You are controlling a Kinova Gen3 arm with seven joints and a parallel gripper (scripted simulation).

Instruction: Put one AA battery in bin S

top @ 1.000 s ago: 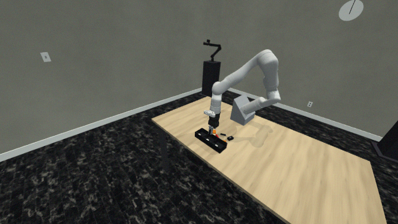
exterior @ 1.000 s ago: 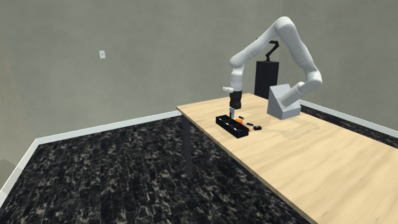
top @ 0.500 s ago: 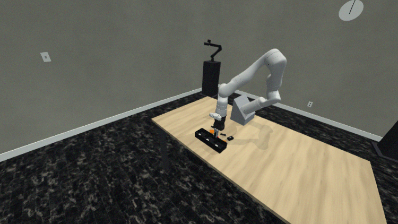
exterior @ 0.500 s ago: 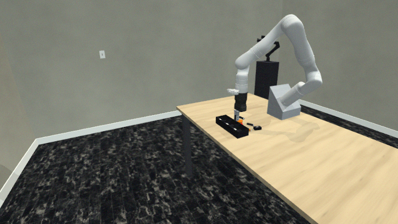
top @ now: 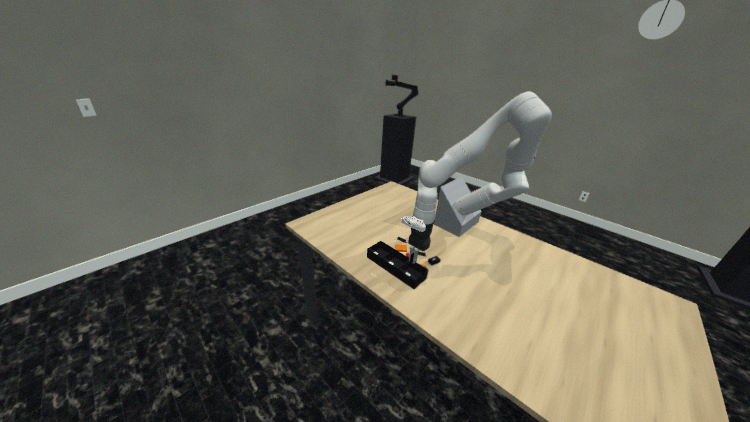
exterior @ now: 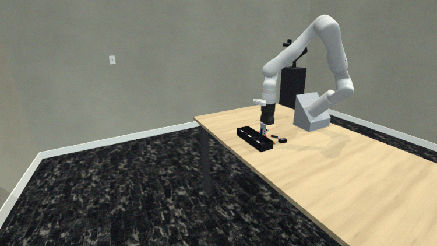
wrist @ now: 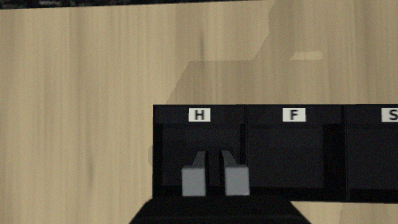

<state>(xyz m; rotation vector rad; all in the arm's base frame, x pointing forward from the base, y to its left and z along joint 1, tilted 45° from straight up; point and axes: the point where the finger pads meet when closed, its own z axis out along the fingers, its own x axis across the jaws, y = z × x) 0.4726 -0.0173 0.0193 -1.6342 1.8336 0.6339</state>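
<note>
Now: hand 140 mm past the short dark stick, 30 mm to the left of it and 80 mm above it. Also, from my hand: red AA battery: 90 mm behind, 60 mm to the right, 80 mm below; orange AA battery: 70 mm behind, 10 mm to the left, 80 mm below; black bin marked S: 70 mm to the right, 70 mm below.
</note>
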